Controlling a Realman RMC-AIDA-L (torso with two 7-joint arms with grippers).
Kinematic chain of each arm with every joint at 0, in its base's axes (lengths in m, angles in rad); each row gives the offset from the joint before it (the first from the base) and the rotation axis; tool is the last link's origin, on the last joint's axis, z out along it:
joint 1: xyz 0 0 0.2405 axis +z
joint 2: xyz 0 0 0 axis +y
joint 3: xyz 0 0 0.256 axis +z
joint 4: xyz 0 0 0 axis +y
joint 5: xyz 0 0 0.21 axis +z
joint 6: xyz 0 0 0 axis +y
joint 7: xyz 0 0 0.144 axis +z
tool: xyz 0 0 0
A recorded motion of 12 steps. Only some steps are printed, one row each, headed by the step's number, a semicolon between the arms.
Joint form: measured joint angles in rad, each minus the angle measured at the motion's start. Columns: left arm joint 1, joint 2, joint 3, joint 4, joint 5, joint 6, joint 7; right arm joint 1, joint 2, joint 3, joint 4, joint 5, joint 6, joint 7.
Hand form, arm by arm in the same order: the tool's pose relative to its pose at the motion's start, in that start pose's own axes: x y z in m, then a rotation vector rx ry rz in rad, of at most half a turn. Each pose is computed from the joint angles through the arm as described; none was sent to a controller.
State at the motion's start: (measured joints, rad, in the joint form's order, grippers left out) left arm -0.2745 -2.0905 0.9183 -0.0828 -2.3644 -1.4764 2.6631; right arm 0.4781 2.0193 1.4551 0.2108 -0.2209 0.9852 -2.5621
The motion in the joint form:
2: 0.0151 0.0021 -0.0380 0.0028 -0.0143 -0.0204 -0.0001; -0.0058 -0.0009 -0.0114 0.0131 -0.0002 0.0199 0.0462
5: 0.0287 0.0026 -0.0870 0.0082 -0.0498 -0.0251 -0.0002; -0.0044 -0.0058 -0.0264 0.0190 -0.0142 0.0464 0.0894
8: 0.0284 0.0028 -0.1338 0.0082 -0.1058 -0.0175 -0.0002; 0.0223 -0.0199 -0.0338 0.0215 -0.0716 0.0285 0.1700
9: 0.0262 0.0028 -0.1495 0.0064 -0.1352 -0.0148 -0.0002; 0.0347 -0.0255 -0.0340 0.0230 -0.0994 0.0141 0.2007
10: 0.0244 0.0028 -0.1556 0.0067 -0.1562 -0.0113 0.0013; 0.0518 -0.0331 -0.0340 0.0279 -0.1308 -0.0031 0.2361
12: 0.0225 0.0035 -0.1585 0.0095 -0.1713 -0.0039 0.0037; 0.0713 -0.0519 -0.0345 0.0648 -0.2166 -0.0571 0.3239
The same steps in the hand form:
2: 0.0049 -0.0073 -0.0054 0.0481 0.0382 -0.0051; -0.0030 0.0035 0.0001 -0.0219 -0.0187 0.0413
5: 0.0103 -0.0190 -0.0109 0.1294 0.0800 -0.0117; -0.0065 0.0078 0.0008 -0.0610 -0.0305 0.0659
8: 0.0159 -0.0319 -0.0131 0.2221 0.1226 -0.0226; -0.0103 0.0096 0.0084 -0.1082 0.0048 0.0873
9: 0.0183 -0.0371 -0.0140 0.2614 0.1415 -0.0286; -0.0115 0.0098 0.0120 -0.1233 0.0248 0.0907
10: 0.0197 -0.0404 -0.0143 0.2852 0.1519 -0.0299; -0.0148 0.0099 0.0175 -0.1413 0.0440 0.0913
12: 0.0208 -0.0435 -0.0140 0.3022 0.1563 -0.0278; -0.0203 0.0094 0.0267 -0.1726 0.0964 0.0885

